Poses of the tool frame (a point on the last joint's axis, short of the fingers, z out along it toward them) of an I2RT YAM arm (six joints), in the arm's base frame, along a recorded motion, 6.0 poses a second.
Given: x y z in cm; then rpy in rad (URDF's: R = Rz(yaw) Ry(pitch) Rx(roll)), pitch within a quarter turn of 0, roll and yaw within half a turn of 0.
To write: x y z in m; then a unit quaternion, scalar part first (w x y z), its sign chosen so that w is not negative. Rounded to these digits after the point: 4 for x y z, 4 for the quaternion.
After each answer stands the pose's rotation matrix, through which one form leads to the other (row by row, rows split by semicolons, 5 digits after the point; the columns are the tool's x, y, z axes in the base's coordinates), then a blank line. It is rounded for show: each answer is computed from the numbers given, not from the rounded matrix.
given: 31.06 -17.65 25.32 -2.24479 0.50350 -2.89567
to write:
0.3106 -0.1765 0.2532 0.2743 0.0001 0.8794 -0.3892
-0.84955 0.21371 0.48229; -0.21324 0.69711 -0.68452; -0.48249 -0.68437 -0.54666

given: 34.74 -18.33 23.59 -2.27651 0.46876 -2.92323
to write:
0.3474 -0.1833 0.2359 0.2540 0.0005 0.8884 -0.3823
-0.87094 0.19520 0.45095; -0.19326 0.70767 -0.67960; -0.45178 -0.67904 -0.57861

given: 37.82 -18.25 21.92 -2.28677 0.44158 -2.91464
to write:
0.3782 -0.1825 0.2192 0.2438 -0.0103 0.8925 -0.3793
-0.88089 0.16648 0.44307; -0.20343 0.71207 -0.67199; -0.42737 -0.68209 -0.59339

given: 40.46 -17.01 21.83 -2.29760 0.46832 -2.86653
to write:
0.4046 -0.1701 0.2183 0.2643 -0.0275 0.8920 -0.3656
-0.85878 0.14416 0.49164; -0.24236 0.73112 -0.63774; -0.45139 -0.66684 -0.59294

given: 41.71 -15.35 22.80 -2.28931 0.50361 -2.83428
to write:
0.4171 -0.1535 0.2280 0.2855 -0.0332 0.8872 -0.3609
-0.83481 0.14714 0.53051; -0.26494 0.73732 -0.62142; -0.48259 -0.65932 -0.57654

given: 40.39 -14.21 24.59 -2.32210 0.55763 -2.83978
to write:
0.4039 -0.1421 0.2459 0.3071 -0.0242 0.8883 -0.3407
-0.81016 0.16634 0.56212; -0.25222 0.76669 -0.59040; -0.52918 -0.62009 -0.57919

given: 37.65 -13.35 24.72 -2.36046 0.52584 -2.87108
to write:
0.3765 -0.1335 0.2472 0.2877 -0.0224 0.8981 -0.3319
-0.83345 0.15079 0.53162; -0.23112 0.77873 -0.58323; -0.50194 -0.60896 -0.61418

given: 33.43 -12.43 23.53 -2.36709 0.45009 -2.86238
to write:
0.3343 -0.1243 0.2353 0.2558 -0.0421 0.9055 -0.3358
-0.86554 0.09548 0.49166; -0.24815 0.77094 -0.58658; -0.43505 -0.62971 -0.64358

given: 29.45 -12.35 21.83 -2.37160 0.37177 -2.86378
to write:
0.2945 -0.1235 0.2183 0.2207 -0.0574 0.9117 -0.3418
-0.89596 0.04629 0.44171; -0.25552 0.75974 -0.59792; -0.36327 -0.64857 -0.66887

